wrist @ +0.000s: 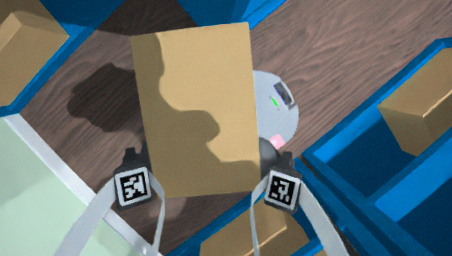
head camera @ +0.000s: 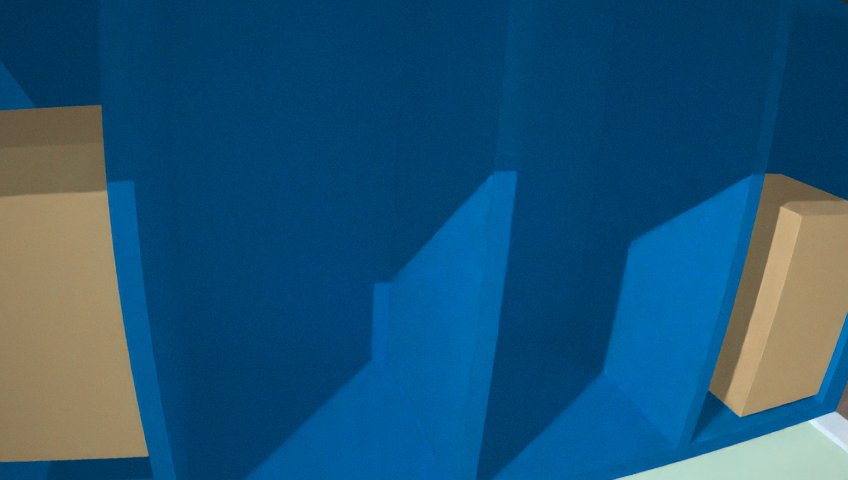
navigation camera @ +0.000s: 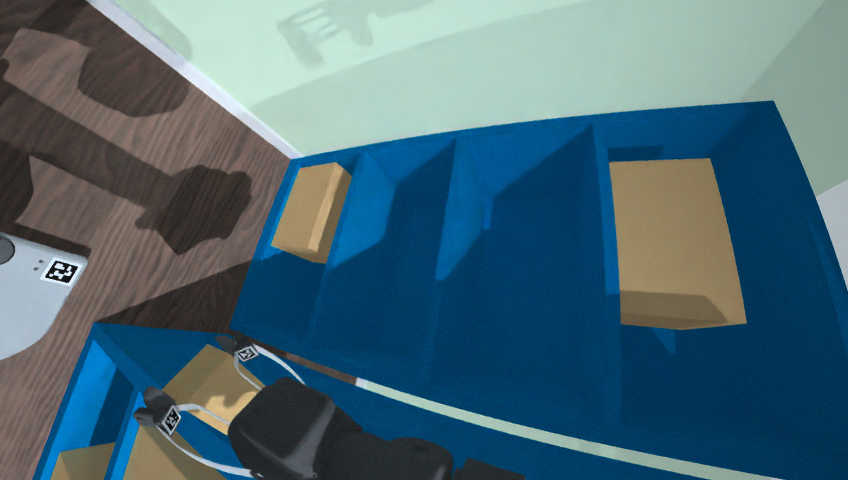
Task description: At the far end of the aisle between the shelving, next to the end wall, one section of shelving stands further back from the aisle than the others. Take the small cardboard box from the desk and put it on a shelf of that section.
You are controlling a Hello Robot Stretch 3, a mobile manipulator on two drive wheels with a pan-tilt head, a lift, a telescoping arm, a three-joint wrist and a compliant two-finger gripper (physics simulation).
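Frame: origin at the robot's base, x right, y down, z ahead, level; centimetres.
Seen in the pictures: gripper, fingertip midpoint: (wrist: 210, 154) (navigation camera: 189, 367).
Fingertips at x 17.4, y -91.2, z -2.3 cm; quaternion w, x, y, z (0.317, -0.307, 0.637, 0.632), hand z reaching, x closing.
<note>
A point is followed by its place in that frame.
The small cardboard box (navigation camera: 208, 375) {z -1.7, x 17.0, y -96.1 cm} (wrist: 200, 90) {z -5.1, x 21.9, y -96.4 cm} is between the fingers of my gripper (navigation camera: 191, 374) {z -2.3, x 17.4, y -91.2 cm} (wrist: 210, 154) {z -2.3, x 17.4, y -91.2 cm}, which is shut on it. The box is held up high, with the aisle floor far below it in the wrist view. The set-back section, a blue shelving unit (head camera: 496, 309) {z 44.6, x 69.6, y -96.5 cm} (navigation camera: 606, 249) {z 37.1, x 70.2, y -142.2 cm}, stands against the end wall. Uprights divide its levels. A narrow box (head camera: 779, 297) {z 50.3, x 71.3, y -34.6 cm} (navigation camera: 303, 208) {z 53.2, x 70.9, y -22.9 cm} (wrist: 30, 60) {z 49.2, x 71.3, y -18.0 cm} and a large box (head camera: 53, 327) {z 44.5, x 71.6, y -154.6 cm} (navigation camera: 672, 237) {z 41.8, x 71.8, y -158.7 cm} stand in it. In the navigation view my gripper is below and left of this section. The desk does not show.
The neighbouring shelving's side panel (navigation camera: 142, 347) {z -13.3, x 33.6, y -31.0 cm} lies behind my gripper, with boxes (navigation camera: 155, 457) {z -26.0, x 31.2, y -64.3 cm} beside it. The pale green end wall (navigation camera: 416, 77) {z 82.9, x 42.0, y -88.8 cm} (wrist: 35, 190) {z 81.9, x 29.8, y -24.0 cm} runs past the section. Shelving with boxes (wrist: 422, 107) {z -63.5, x -31.1, y -31.1 cm} stands at right in the wrist view. My base (navigation camera: 26, 303) {z -9.5, x 10.5, y -16.0 cm} (wrist: 280, 112) {z -18.7, x -4.6, y -16.0 cm} is on the floor.
</note>
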